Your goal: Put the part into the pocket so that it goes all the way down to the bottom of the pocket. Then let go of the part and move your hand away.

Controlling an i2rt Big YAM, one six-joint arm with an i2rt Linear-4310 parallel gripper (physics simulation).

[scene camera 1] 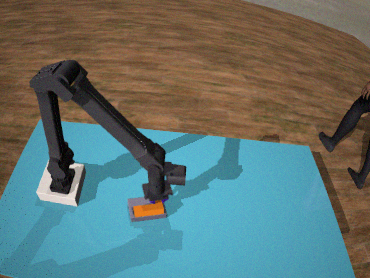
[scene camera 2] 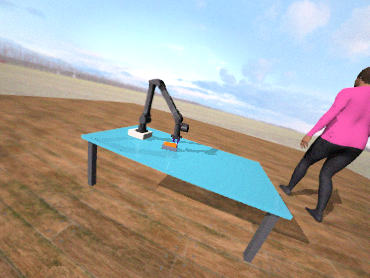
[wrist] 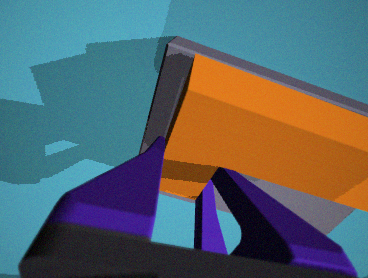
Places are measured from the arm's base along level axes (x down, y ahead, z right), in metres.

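Where they show: gripper, fingertip midpoint: (scene camera 1: 157,203) (scene camera 2: 175,145) (wrist: 182,151); arm's base at its link origin: (scene camera 1: 63,181) (scene camera 2: 141,131).
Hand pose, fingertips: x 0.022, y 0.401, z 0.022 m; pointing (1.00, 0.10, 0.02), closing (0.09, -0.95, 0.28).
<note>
Things, the pixels of their top centre, and the offset from my fingertips. Level surfaces: height alone.
- orange part at its top centre: (wrist: 293,193) (scene camera 1: 148,204) (scene camera 2: 171,142) dy -0.037, dx -0.035, dz +0.031 m
- grey pocket block at its top centre: (wrist: 263,166) (scene camera 1: 146,206) (scene camera 2: 170,144) dy -0.042, dx -0.001, dz +0.020 m
- blue table at its surface level: dx +0.035 m
The orange part (scene camera 1: 148,210) (scene camera 2: 169,144) (wrist: 253,134) is a flat rectangular block. It sits inside the grey pocket block (scene camera 1: 130,206) (scene camera 2: 168,148) (wrist: 169,89) on the blue table, with its top standing a little above the grey rim. A narrow dark gap shows in scene camera 1 at the part's left end. My gripper (scene camera 1: 158,201) (scene camera 2: 176,142) (wrist: 182,151), with purple fingers, is shut on the near end of the orange part. It points straight down over the block's back edge. The pocket floor is hidden by the part.
The blue table (scene camera 1: 254,209) (scene camera 2: 224,173) carries the arm's white base (scene camera 1: 59,194) (scene camera 2: 140,133) at the left. A person in a pink top (scene camera 2: 344,125) walks on the wooden floor to the right of the table, and the legs (scene camera 1: 346,122) show at the right edge.
</note>
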